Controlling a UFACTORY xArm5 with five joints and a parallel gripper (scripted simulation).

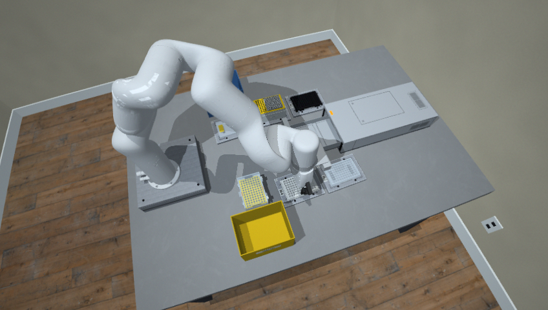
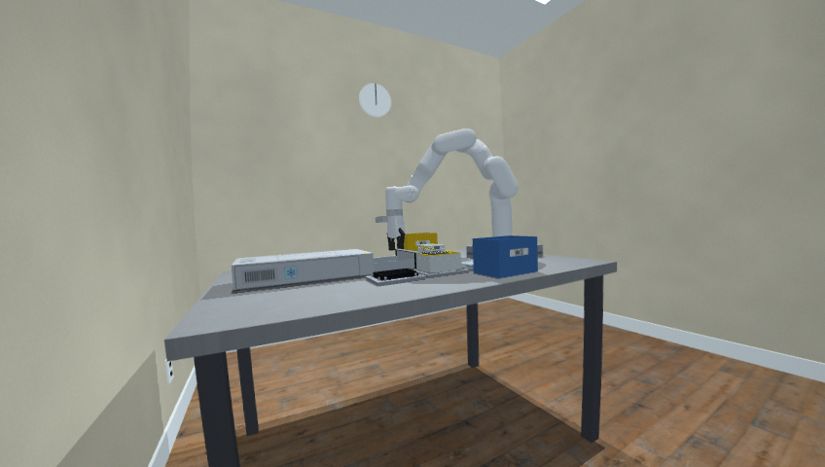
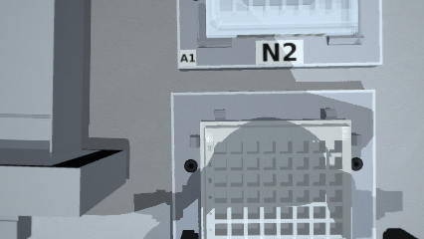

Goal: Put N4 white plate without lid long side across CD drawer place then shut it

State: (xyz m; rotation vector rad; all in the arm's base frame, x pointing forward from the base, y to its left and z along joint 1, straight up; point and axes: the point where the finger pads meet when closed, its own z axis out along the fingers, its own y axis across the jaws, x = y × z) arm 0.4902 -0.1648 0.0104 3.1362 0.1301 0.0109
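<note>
Right now the white well plate is 4 cm below my hand. Round my hand: slotted nest (6 cm below); clear plate (18 cm ahead, 4 cm below, 1 cm to the left); yellow bin (18 cm behind, 14 cm to the right, 2 cm below).
</note>
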